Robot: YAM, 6 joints.
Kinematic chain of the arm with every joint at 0, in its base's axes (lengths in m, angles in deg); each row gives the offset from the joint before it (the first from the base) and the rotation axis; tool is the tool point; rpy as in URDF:
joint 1: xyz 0 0 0.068 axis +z
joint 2: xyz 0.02 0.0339 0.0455 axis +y
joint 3: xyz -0.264 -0.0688 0 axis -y
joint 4: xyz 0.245 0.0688 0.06 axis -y
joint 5: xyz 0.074 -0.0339 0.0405 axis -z
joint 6: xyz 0.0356 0 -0.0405 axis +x
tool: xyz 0 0 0 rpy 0 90 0
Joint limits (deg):
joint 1: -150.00..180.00
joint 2: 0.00..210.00
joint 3: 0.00..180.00
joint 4: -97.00..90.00
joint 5: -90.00..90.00
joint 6: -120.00..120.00
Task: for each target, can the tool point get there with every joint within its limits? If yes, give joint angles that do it. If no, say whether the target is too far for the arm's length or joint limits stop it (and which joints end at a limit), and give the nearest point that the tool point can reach.
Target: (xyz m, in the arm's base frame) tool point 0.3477 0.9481 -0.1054
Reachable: no: too far | nearest point 0.2173 0.5925 -0.0216 | short by 0.388 m
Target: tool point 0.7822 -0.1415 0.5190
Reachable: no: too far | nearest point 0.5653 -0.1023 0.4037 | short by 0.249 m
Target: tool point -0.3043 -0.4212 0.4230
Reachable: yes | joints -124.52 135.22 156.44 -32.53 19.80 -21.11
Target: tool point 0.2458 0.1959 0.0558
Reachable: yes | joints 34.62 121.25 61.13 -39.73 -37.24 94.13
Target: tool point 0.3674 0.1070 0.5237
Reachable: yes | joints 15.35 107.23 106.28 70.29 -9.63 -98.91
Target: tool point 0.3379 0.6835 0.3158
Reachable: no: too far | nearest point 0.2765 0.5592 0.2780 | short by 0.144 m
